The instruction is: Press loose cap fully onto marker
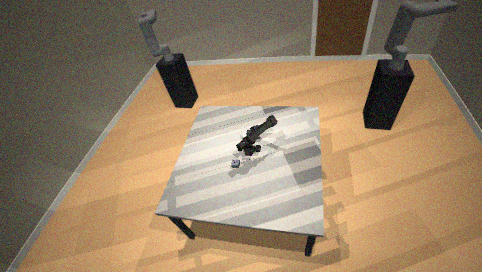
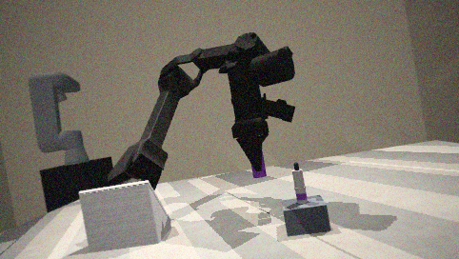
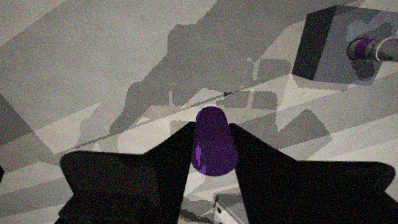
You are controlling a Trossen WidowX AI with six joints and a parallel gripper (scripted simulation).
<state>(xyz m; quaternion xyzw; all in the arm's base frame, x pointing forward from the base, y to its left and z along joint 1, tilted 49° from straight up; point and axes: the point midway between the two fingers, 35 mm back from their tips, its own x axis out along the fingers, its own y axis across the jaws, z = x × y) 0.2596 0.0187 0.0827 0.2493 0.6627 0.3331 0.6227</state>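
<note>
My gripper tip is now 7 cm short of the dark grey holder block, 13 cm to the left of it and 6 cm above it. Round my gripper tip: purple cap 1 cm above.
</note>
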